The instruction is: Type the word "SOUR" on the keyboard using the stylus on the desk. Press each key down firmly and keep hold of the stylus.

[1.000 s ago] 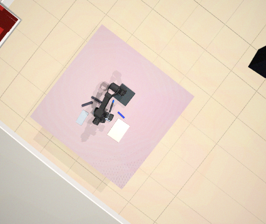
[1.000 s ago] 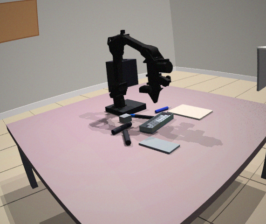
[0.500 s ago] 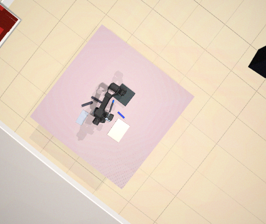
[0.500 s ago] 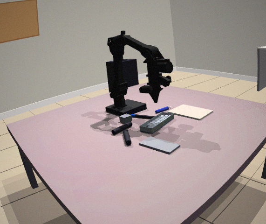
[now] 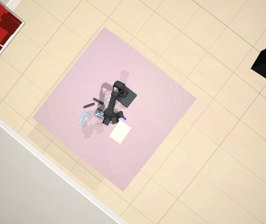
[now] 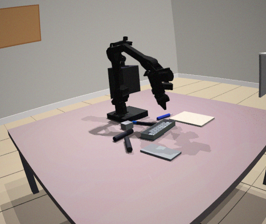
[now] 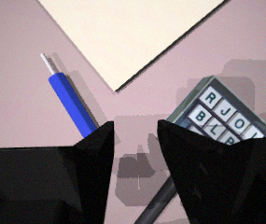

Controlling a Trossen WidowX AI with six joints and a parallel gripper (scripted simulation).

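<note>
My gripper tip is now 40 mm past the blue stylus, 70 mm to the right of it and 70 mm above it. The rest, counted from my gripper tip: cream pad (110 mm ahead, 110 mm to the left, 70 mm below); dark pen (100 mm behind, 100 mm to the right, 70 mm below); small grey cube (110 mm behind, 180 mm to the right, 60 mm below).
</note>
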